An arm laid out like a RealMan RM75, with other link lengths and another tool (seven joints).
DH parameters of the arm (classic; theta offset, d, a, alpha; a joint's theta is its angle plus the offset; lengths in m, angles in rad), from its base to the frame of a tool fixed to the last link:
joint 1: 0 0.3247 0 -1.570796
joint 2: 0 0 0 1.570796
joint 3: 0 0.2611 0 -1.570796
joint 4: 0 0 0 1.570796
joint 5: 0 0.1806 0 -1.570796
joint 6: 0 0 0 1.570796
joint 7: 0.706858 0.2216 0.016 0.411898
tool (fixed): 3.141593 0.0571 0 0
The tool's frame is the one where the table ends.
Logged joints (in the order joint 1, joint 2, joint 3, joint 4, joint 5, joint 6, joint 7), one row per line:
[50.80 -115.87 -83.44 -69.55 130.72 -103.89 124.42]
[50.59 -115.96 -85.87 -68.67 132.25 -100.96 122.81]
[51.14 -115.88 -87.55 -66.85 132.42 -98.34 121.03]
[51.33 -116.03 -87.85 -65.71 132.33 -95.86 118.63]
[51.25 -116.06 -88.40 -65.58 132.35 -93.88 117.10]
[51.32 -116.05 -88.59 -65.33 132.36 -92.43 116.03]
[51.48 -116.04 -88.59 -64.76 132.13 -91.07 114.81]
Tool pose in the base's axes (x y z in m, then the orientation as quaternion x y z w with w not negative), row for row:
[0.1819 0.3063 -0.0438 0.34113 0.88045 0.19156 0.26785]
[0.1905 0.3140 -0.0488 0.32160 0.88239 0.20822 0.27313]
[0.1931 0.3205 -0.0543 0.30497 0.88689 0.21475 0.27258]
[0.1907 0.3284 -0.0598 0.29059 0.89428 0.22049 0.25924]
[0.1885 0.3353 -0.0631 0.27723 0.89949 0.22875 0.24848]
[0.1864 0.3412 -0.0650 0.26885 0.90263 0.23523 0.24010]
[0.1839 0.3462 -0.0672 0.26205 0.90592 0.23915 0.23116]
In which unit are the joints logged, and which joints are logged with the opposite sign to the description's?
The joints are logged in degrees. Opposite sign: joint 2, joint 5.
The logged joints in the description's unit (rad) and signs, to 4 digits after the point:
[0.8866 2.0223 -1.4563 -1.2139 -2.2815 -1.8132 2.1715]
[0.8830 2.0239 -1.4987 -1.1985 -2.3082 -1.7621 2.1434]
[0.8926 2.0225 -1.5280 -1.1668 -2.3112 -1.7164 2.1124]
[0.8959 2.0251 -1.5333 -1.1469 -2.3096 -1.6731 2.0705]
[0.8945 2.0256 -1.5429 -1.1446 -2.3099 -1.6385 2.0438]
[0.8957 2.0255 -1.5462 -1.1402 -2.3101 -1.6132 2.0251]
[0.8985 2.0253 -1.5462 -1.1303 -2.3061 -1.5895 2.0038]

